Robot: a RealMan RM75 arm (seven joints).
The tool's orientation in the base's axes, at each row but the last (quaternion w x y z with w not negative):
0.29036, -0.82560, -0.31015, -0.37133
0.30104, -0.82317, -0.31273, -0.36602
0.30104, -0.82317, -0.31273, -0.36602
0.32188, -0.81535, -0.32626, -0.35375
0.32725, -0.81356, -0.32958, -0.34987
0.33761, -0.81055, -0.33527, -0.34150
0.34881, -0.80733, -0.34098, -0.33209
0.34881, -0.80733, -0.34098, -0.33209
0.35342, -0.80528, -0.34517, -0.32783
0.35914, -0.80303, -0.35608, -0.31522
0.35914, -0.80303, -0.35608, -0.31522
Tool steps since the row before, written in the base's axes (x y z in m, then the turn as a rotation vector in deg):
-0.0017, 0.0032, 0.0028, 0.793, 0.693, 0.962
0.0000, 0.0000, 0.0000, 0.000, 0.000, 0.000
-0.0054, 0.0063, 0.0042, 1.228, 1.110, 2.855
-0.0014, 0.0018, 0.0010, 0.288, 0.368, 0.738
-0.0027, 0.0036, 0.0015, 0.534, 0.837, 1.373
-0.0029, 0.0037, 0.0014, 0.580, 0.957, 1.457
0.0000, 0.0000, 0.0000, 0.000, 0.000, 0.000
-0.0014, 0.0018, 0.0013, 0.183, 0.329, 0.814
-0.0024, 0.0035, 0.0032, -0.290, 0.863, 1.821
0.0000, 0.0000, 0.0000, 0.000, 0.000, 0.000
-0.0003, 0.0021, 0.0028, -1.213, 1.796, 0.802
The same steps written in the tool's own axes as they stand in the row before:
0.0023, -0.0040, 0.0000, 1.390, -0.105, 0.301
0.0000, 0.0000, 0.0000, 0.000, 0.000, 0.000
0.0023, -0.0090, 0.0000, 3.244, -0.550, -0.260
0.0006, -0.0024, 0.0003, 0.847, -0.212, -0.017
0.0008, -0.0046, 0.0010, 1.622, -0.482, 0.085
0.0007, -0.0047, 0.0012, 1.750, -0.538, 0.148
0.0000, 0.0000, 0.0000, 0.000, 0.000, 0.000
0.0008, -0.0025, 0.0003, 0.835, -0.303, -0.122
0.0023, -0.0048, 0.0004, 1.527, -1.295, -0.371
0.0000, 0.0000, 0.0000, 0.000, 0.000, 0.000
0.0027, -0.0023, 0.0001, 0.567, -2.128, 0.700

